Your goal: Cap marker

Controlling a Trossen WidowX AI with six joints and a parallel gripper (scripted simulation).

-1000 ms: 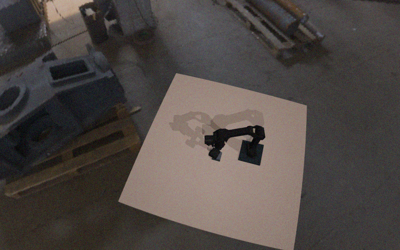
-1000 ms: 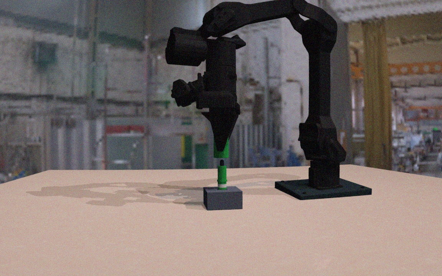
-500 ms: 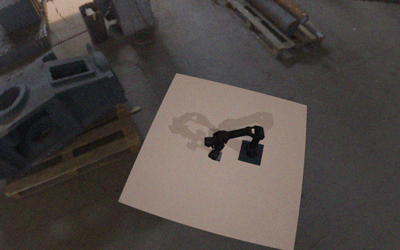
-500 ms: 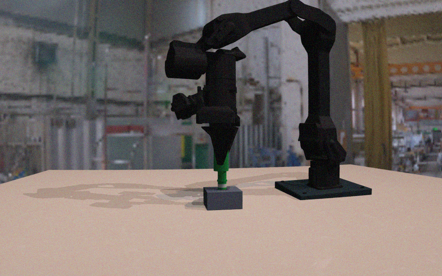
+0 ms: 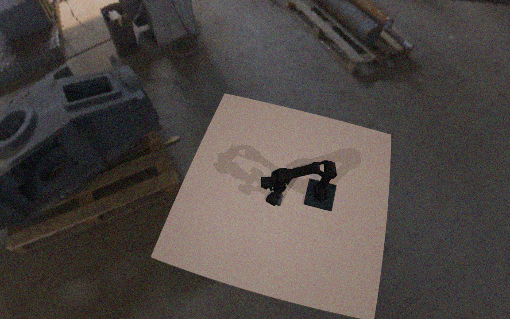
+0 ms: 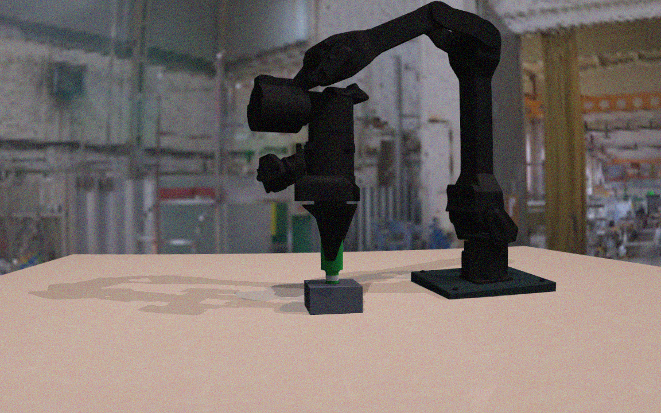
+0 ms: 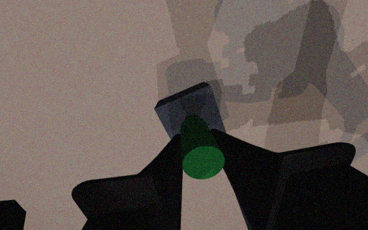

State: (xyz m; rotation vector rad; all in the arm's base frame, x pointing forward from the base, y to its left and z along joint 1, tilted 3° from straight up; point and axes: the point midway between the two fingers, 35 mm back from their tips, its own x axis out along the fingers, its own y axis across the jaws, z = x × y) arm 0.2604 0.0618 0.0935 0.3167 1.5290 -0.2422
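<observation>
Now: the green marker right at my gripper tip. Also, from my gripper tip: dark grey holder block 5 cm below; then green cap 1 cm above.
</observation>
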